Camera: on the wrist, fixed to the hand. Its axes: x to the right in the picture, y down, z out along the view.
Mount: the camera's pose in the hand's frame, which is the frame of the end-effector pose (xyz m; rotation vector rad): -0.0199 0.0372 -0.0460 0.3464 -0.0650 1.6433
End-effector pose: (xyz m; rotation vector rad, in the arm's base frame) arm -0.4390 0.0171 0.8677 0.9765 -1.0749 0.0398
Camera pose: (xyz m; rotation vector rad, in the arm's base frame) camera -0.4336 0.0792 0.8715 0.1396 -1.6971 1.5643
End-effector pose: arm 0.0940 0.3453 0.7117 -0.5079 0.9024 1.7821
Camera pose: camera 0.0640 0.2906 0.7093 -0.6674 -1.4435 -2.3447
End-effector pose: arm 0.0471 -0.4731 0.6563 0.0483 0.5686 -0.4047
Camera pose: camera 0.0226 -0.4246 0.6256 0.7731 0.2405 1.1006
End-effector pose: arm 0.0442 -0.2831 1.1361 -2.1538 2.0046 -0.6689
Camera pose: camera -0.0087 -0.2585 1.1584 0.0281 2.4195 -0.4802
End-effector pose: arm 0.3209 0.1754 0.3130 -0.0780 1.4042 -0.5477
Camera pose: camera 0.2879 0.2282 0.3089 1.2188 0.8760 0.5989
